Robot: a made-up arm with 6 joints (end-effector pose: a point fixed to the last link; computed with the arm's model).
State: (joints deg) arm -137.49 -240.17 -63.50 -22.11 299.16 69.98
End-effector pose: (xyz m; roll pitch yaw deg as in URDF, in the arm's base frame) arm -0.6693 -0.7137 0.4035 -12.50 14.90 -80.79
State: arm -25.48 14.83 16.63 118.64 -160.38 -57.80
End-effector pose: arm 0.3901 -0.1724 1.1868 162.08 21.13 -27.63
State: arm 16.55 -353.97 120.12 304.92 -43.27 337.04
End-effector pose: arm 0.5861 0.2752 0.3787 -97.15 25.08 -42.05
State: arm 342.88 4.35 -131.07 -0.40 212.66 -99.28
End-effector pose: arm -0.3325 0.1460 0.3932 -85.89 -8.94 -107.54
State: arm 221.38 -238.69 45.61 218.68 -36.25 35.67
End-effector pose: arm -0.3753 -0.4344 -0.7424 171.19 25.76 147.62
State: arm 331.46 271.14 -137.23 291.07 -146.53 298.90
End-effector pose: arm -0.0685 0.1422 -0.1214 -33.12 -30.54 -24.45
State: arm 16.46 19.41 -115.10 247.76 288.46 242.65
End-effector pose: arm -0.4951 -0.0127 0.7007 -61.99 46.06 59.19
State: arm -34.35 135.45 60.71 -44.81 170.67 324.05
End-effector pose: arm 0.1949 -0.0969 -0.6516 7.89 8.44 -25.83
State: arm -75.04 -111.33 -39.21 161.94 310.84 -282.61
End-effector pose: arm -0.2137 0.8698 -0.5284 103.36 21.06 -146.26
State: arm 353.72 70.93 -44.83 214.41 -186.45 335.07
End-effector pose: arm 0.7246 -0.0445 0.8783 -153.75 18.28 58.21
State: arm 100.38 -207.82 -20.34 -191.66 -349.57 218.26
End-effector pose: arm -0.1877 0.7755 -0.7087 142.58 48.72 -122.67
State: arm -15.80 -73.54 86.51 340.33 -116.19 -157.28
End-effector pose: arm -0.4242 0.1940 0.9633 118.47 59.71 -98.84
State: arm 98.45 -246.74 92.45 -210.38 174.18 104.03
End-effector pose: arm -0.0853 0.2586 -0.4577 -24.80 18.98 49.33
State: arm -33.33 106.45 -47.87 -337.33 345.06 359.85
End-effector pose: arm 0.9456 -0.5842 0.4734 24.85 38.85 -4.97
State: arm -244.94 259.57 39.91 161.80 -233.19 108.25
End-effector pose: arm 0.3853 -0.9799 0.3449 -179.33 16.86 -3.12
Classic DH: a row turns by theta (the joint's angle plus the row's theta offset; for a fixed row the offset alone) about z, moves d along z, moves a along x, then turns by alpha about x. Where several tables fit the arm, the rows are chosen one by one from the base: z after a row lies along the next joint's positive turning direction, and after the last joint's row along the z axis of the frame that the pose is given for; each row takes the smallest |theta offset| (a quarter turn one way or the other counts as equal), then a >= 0, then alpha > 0; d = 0 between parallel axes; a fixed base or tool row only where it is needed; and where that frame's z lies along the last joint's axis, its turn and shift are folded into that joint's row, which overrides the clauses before.
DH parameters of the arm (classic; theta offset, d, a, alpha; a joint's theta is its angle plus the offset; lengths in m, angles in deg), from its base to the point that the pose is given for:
joint 1: 0 0.229 0 -90
joint 2: -90 0 0.5315 0
joint 3: 90 0.0413 0 90
joint 4: 0 0.6234 0 -90
joint 5: 0 0 0 90
joint 6: 0 0.0989 0 0

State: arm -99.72 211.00 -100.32 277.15 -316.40 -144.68
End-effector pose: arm -0.0891 -0.3637 -0.4800 111.58 -24.00 -65.46
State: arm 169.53 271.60 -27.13 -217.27 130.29 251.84
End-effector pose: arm 0.9776 -0.2691 -0.0514 106.24 -15.79 -76.34
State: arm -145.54 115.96 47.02 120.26 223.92 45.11
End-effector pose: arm -0.5102 -0.3283 -0.5418 50.98 21.34 155.73
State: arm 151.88 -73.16 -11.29 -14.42 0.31 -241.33
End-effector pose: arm 1.0633 -0.6149 0.4533 -83.97 14.17 -116.56
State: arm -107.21 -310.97 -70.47 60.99 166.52 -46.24
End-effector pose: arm -0.0061 -0.2274 1.0723 -149.82 2.20 -177.12
